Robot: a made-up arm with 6 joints.
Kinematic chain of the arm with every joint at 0, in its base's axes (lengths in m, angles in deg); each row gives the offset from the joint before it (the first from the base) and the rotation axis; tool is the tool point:
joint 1: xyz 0 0 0.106 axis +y
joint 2: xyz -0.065 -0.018 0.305 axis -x
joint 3: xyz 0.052 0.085 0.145 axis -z
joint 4: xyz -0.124 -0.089 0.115 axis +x
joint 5: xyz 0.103 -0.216 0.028 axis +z
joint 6: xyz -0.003 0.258 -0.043 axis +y
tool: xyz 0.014 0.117 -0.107
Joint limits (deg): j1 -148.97..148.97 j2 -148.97..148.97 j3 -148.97..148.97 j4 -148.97..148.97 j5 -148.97..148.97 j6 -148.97..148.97
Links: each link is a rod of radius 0.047 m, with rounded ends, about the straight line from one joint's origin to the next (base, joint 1, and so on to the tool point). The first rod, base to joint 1, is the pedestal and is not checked.
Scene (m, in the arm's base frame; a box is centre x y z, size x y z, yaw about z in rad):
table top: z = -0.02
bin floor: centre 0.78 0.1 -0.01 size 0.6 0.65 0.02 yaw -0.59
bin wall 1: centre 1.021 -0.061 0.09 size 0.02 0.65 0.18 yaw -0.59
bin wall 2: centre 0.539 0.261 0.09 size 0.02 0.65 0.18 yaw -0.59
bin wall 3: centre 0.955 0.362 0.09 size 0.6 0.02 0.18 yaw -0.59
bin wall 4: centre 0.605 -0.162 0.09 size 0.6 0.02 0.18 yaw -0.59
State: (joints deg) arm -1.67 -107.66 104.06 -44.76 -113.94 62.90
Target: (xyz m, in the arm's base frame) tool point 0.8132 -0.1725 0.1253
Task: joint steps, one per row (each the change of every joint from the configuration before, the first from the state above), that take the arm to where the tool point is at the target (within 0.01 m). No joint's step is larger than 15 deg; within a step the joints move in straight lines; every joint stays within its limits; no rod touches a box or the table.
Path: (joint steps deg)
1: 7.37 14.64 -13.10 -6.54 0.62 3.67
2: 7.36 14.63 -13.09 -6.54 0.61 3.67
3: 7.37 14.64 -13.10 -6.54 0.62 3.67
4: 7.36 14.64 -13.10 -6.54 0.62 3.67
5: 7.37 14.64 -13.10 -6.54 0.61 3.66
6: 7.36 14.63 -13.09 -6.54 0.62 3.67
7: 7.37 14.64 -13.10 -6.54 0.62 3.67
8: 14.88 -2.18 -2.11 0.04 6.42 0.52

